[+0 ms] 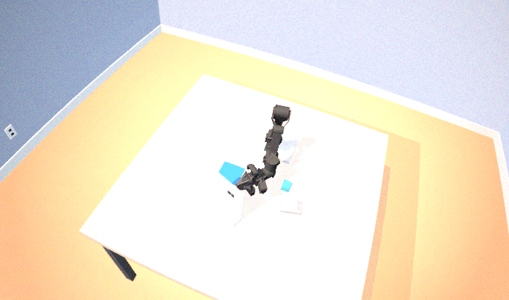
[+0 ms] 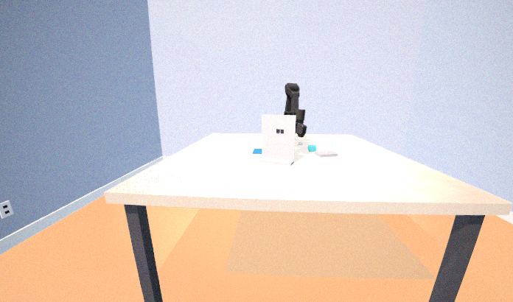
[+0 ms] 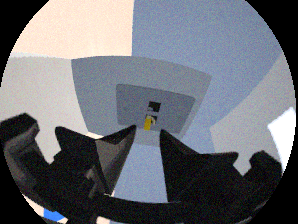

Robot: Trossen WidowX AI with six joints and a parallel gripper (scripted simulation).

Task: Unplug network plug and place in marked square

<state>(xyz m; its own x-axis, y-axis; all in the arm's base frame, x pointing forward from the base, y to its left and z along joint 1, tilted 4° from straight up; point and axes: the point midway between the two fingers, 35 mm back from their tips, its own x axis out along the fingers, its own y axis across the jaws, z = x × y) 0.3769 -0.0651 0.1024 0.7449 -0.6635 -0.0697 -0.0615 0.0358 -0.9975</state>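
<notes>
Right now my gripper tip is 2 cm short of the network plug and 1 cm to the left of it. The rest, counted from my gripper tip: white upright panel: 4 cm ahead, 2 cm to the right, 5 cm below; then flat plate: 7 cm behind, 27 cm to the left, 14 cm below; then blue marked square: 17 cm behind, 8 cm to the right, 15 cm below.
</notes>
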